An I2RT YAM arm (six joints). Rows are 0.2 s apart.
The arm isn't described. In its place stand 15 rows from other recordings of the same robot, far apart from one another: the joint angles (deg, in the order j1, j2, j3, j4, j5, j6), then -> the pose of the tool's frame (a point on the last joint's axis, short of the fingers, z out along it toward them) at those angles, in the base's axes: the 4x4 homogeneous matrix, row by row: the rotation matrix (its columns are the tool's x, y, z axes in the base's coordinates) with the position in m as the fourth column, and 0 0 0 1 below.
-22.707 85.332 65.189 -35.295 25.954 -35.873 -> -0.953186 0.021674 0.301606 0.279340; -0.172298 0.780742 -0.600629 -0.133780; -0.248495 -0.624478 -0.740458 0.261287; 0 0 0 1
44.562 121.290 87.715 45.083 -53.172 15.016 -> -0.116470 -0.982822 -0.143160 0.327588; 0.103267 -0.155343 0.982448 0.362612; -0.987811 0.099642 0.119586 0.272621; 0 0 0 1
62.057 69.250 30.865 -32.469 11.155 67.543 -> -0.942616 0.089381 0.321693 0.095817; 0.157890 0.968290 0.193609 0.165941; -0.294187 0.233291 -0.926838 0.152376; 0 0 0 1
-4.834 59.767 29.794 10.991 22.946 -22.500 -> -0.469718 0.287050 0.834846 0.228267; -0.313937 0.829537 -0.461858 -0.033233; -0.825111 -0.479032 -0.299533 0.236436; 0 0 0 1
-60.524 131.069 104.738 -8.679 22.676 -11.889 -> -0.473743 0.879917 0.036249 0.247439; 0.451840 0.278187 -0.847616 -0.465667; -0.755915 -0.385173 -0.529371 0.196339; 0 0 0 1
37.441 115.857 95.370 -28.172 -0.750 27.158 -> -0.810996 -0.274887 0.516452 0.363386; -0.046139 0.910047 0.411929 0.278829; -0.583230 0.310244 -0.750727 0.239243; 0 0 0 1
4.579 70.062 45.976 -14.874 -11.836 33.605 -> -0.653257 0.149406 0.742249 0.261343; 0.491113 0.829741 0.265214 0.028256; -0.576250 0.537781 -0.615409 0.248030; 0 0 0 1
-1.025 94.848 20.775 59.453 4.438 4.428 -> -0.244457 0.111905 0.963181 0.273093; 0.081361 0.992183 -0.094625 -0.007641; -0.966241 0.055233 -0.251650 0.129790; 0 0 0 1
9.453 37.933 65.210 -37.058 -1.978 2.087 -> -0.174664 -0.191459 0.965834 0.108322; 0.007815 0.980612 0.195802 0.019282; -0.984597 0.041747 -0.169781 0.422787; 0 0 0 1
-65.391 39.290 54.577 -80.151 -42.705 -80.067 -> -0.604955 -0.276786 0.746605 0.054738; -0.417442 0.908703 -0.001363 -0.061528; -0.678065 -0.312489 -0.665266 0.312475; 0 0 0 1
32.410 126.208 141.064 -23.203 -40.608 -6.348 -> -0.016702 -0.958298 0.285282 0.407445; -0.110031 0.285350 0.952086 0.286119; -0.993788 -0.015488 -0.110209 0.432661; 0 0 0 1
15.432 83.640 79.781 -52.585 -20.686 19.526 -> -0.903216 -0.143525 0.404476 0.284440; 0.075051 0.875086 0.478112 0.091565; -0.422572 0.462195 -0.779620 0.329830; 0 0 0 1
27.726 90.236 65.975 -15.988 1.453 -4.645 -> -0.533771 -0.492807 0.687190 0.312664; -0.372001 0.866623 0.332535 0.163314; -0.759410 -0.078138 -0.645903 0.260725; 0 0 0 1
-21.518 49.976 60.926 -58.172 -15.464 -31.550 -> -0.678726 -0.199591 0.706750 0.145745; -0.274478 0.961560 0.007956 -0.047260; -0.681170 -0.188588 -0.707419 0.341613; 0 0 0 1
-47.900 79.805 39.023 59.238 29.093 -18.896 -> -0.109309 0.974705 0.194939 0.186728; -0.301132 0.154426 -0.940995 -0.232475; -0.947297 -0.161562 0.276634 0.292010; 0 0 0 1
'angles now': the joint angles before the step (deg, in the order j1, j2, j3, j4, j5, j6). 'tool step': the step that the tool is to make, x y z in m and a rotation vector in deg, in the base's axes. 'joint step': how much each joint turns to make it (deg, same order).
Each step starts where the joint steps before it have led.
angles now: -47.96 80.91 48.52 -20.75 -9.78 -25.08
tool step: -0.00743 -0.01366 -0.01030 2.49 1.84 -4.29
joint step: -2.84 2.81 0.68 -0.74 0.66 1.33
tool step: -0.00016 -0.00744 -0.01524 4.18 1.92 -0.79
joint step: -1.07 3.88 0.86 -1.39 -1.09 0.35
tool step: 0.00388 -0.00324 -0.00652 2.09 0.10 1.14
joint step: 0.01 2.26 0.94 -0.47 -1.60 -0.41
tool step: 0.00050 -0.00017 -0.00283 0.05 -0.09 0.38
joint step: 0.03 0.41 -0.30 0.67 -0.26 -0.27
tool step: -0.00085 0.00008 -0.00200 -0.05 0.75 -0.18
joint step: -0.05 0.19 -0.19 -0.07 0.61 -0.17
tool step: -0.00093 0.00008 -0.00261 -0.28 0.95 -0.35
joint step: -0.02 0.23 -0.32 0.16 0.97 -0.13
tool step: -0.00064 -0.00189 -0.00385 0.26 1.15 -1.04
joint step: -0.20 0.86 0.11 -0.08 1.04 0.43
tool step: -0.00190 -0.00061 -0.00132 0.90 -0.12 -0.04
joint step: -0.45 0.19 -0.02 -0.44 -0.76 -0.09
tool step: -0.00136 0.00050 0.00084 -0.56 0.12 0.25
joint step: -0.12 -0.44 -0.29 0.13 0.23 -0.53
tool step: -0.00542 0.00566 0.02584 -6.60 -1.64 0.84
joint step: 0.07 -6.02 -0.66 0.57 2.00 -2.00
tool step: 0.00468 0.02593 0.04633 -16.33 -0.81 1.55
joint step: 5.42 -10.77 -1.21 3.33 10.14 -3.08
